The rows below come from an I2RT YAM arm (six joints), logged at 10 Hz.
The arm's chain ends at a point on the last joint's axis. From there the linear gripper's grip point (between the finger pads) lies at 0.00 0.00 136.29 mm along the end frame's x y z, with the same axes.
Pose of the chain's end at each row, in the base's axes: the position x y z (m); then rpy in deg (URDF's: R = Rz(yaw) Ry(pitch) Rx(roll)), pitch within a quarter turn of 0, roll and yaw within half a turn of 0:
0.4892 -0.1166 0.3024 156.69 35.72 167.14
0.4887 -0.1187 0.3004 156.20 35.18 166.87
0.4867 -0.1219 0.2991 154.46 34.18 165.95
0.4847 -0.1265 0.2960 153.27 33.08 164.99
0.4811 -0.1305 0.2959 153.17 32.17 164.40
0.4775 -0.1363 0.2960 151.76 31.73 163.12
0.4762 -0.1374 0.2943 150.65 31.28 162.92
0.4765 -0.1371 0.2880 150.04 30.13 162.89
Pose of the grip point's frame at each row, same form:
0.5724 -0.0803 0.2008 156.69 35.72 167.14
0.5712 -0.0815 0.1985 156.20 35.18 166.87
0.5680 -0.0817 0.1974 154.46 34.18 165.95
0.5647 -0.0845 0.1940 153.27 33.08 164.99
0.5600 -0.0887 0.1930 153.17 32.17 164.40
0.5567 -0.0929 0.1939 151.76 31.73 163.12
0.5548 -0.0917 0.1928 150.65 31.28 162.92
0.5532 -0.0895 0.1859 150.04 30.13 162.89

